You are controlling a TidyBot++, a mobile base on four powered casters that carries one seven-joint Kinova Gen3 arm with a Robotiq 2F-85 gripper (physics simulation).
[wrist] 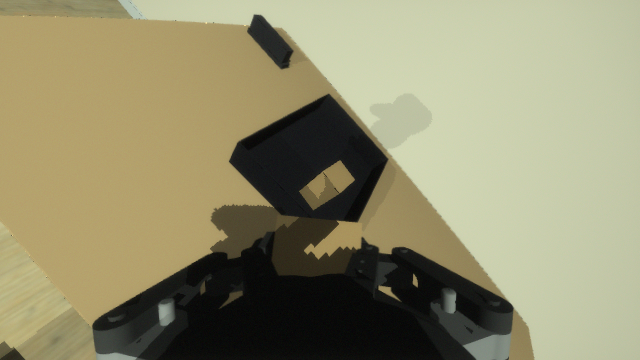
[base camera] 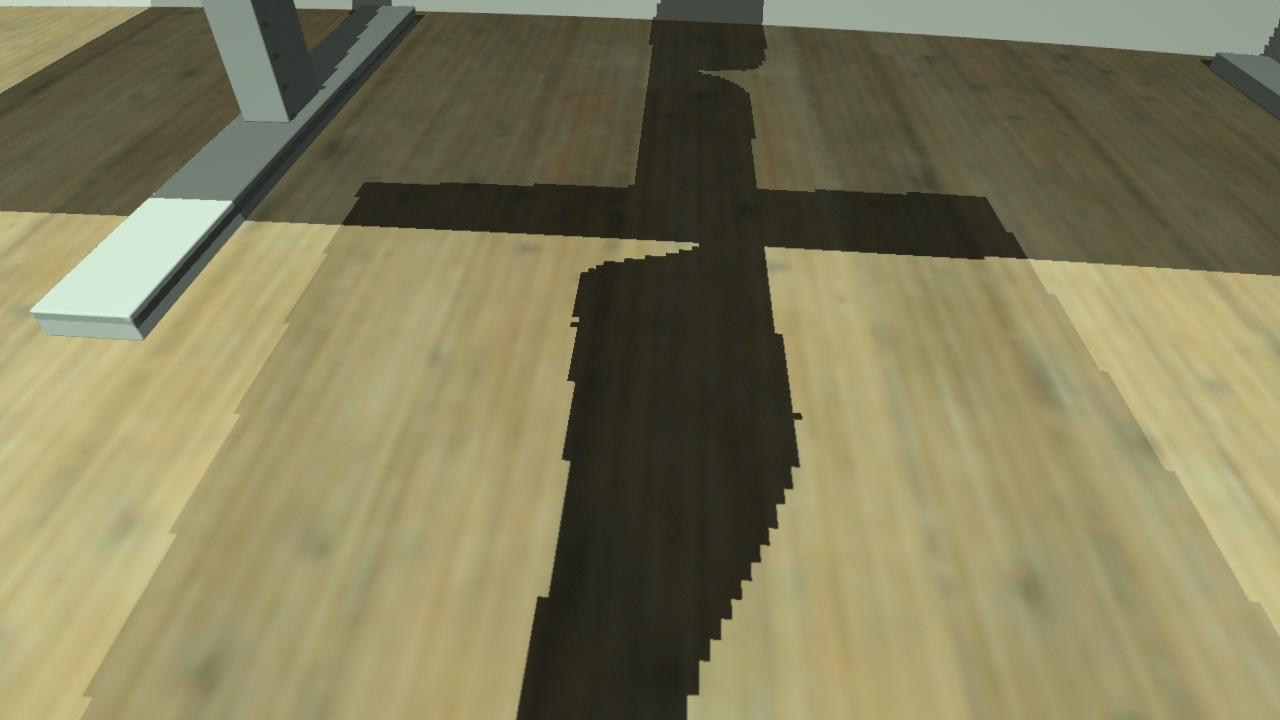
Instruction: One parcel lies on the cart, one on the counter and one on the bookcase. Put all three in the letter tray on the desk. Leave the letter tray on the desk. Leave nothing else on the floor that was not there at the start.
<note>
The pictures show: the gripper, a black letter tray and a tan desk.
</note>
